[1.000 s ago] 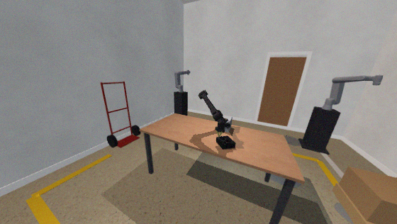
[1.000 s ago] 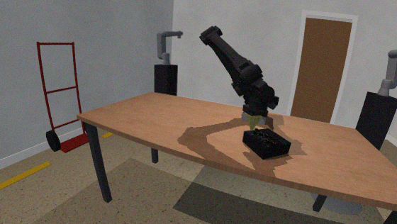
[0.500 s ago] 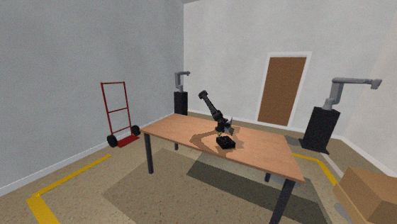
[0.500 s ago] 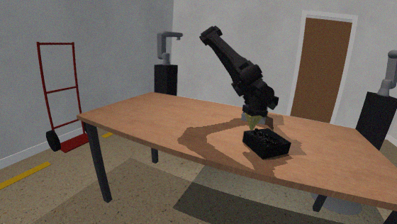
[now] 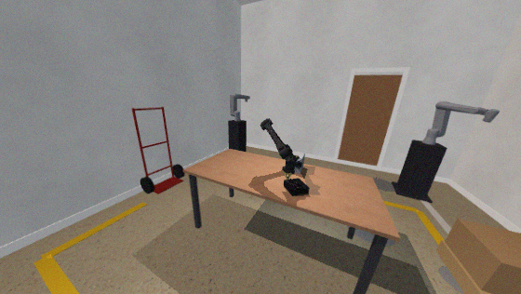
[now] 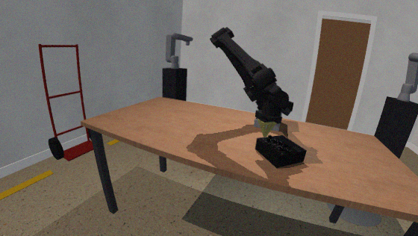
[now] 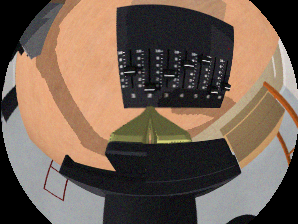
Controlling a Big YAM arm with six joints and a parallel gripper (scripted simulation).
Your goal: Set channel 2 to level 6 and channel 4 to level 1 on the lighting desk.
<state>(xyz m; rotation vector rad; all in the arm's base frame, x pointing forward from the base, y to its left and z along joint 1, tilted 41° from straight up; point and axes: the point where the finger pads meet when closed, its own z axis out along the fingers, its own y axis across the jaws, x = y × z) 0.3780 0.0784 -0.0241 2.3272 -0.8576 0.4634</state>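
The fader cap is 7 cm to the left of my hand, 2 cm below it and 1 cm behind it.
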